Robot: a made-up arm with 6 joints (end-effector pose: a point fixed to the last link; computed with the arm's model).
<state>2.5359 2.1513 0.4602 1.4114 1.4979 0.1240</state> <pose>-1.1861 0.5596 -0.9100 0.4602 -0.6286 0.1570 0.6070</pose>
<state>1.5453 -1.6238 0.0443 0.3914 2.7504 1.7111</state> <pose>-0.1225 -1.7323 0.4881 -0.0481 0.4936 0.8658 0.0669</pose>
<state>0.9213 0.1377 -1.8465 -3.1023 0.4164 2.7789</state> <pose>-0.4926 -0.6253 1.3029 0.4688 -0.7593 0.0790 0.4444</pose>
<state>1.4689 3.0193 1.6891 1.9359 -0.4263 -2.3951</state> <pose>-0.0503 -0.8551 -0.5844 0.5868 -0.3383 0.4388 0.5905</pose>
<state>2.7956 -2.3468 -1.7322 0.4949 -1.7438 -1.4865</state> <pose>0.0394 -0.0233 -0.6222 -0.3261 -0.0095 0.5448 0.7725</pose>
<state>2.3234 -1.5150 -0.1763 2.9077 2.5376 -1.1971</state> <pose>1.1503 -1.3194 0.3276 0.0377 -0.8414 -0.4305 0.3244</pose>
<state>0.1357 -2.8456 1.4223 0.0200 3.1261 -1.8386</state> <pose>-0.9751 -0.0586 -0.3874 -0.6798 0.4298 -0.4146 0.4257</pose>
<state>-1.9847 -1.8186 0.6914 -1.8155 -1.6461 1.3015</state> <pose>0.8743 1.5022 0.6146 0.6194 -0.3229 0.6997 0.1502</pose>
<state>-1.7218 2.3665 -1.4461 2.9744 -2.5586 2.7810</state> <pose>-0.1941 -1.3462 0.0620 -0.7001 -0.7032 -0.1161 0.0422</pose>
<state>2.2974 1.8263 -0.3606 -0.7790 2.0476 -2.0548</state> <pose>-1.1858 1.3933 0.1135 0.8350 0.3676 0.3584 0.1981</pose>
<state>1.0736 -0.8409 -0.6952 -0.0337 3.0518 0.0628</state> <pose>-0.7234 -1.2496 1.2602 -0.3171 0.5456 0.4789 0.6102</pose>
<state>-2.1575 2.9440 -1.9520 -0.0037 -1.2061 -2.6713</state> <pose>-0.4125 -0.7800 0.0239 -0.0290 0.0089 0.6874 0.7257</pose>
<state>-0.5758 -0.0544 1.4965 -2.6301 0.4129 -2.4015</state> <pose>0.8027 -0.5378 1.6586 0.4146 0.1681 0.2302 0.8642</pose>
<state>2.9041 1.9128 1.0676 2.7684 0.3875 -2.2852</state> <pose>-1.1811 0.2465 -0.8849 0.8660 -0.3488 -0.3266 0.1471</pose>
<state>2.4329 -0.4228 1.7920 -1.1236 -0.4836 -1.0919</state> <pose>-0.5058 0.2374 1.6361 -0.3272 -0.5456 0.2315 0.7360</pose>
